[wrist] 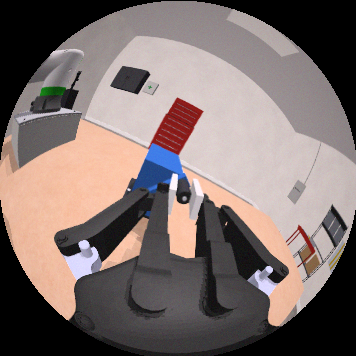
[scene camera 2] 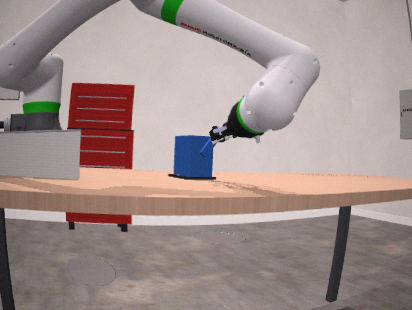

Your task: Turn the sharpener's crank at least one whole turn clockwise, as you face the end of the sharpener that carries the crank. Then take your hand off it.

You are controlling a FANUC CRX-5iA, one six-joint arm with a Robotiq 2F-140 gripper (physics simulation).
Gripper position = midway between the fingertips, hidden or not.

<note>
I see my gripper (wrist: 182,184) and a blue sharpener (scene camera 2: 189,164).
The blue sharpener shows as well in the wrist view (wrist: 159,163).
</note>
